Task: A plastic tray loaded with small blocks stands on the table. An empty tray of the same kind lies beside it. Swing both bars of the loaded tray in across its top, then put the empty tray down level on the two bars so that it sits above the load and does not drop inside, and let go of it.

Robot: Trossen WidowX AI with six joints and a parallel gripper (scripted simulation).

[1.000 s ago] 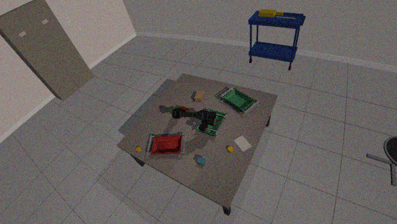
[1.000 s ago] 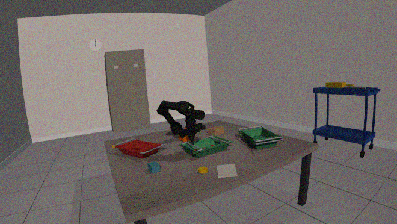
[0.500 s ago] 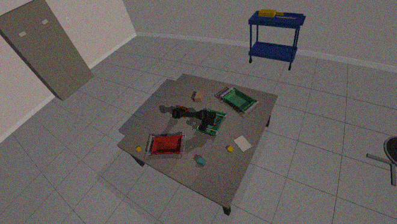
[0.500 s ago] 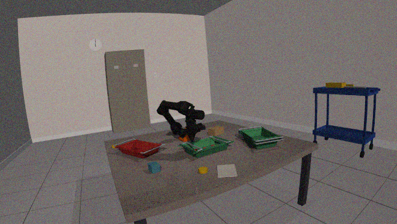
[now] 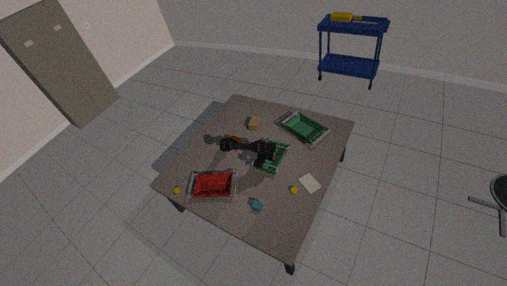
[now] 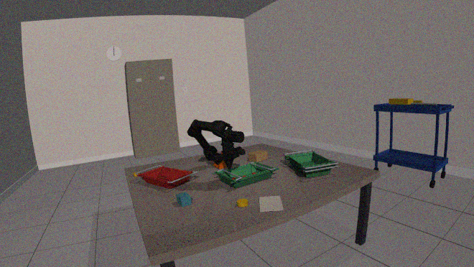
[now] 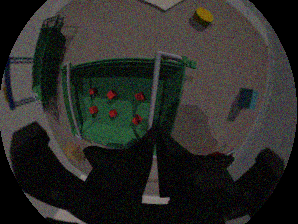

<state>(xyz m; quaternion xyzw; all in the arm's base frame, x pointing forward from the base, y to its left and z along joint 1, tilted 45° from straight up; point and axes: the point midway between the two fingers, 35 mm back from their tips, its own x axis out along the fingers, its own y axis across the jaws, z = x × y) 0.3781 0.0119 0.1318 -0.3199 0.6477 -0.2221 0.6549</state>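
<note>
The red tray lies 32 cm to the right of my gripper tip, 26 cm behind it and 4 cm below it. Also, from my gripper tip: white card (35 cm ahead, 9 cm below, 4 cm to the left); then teal block (30 cm to the right, 12 cm ahead, 7 cm below); then tan box (38 cm to the left, 35 cm behind, 6 cm below).
</note>
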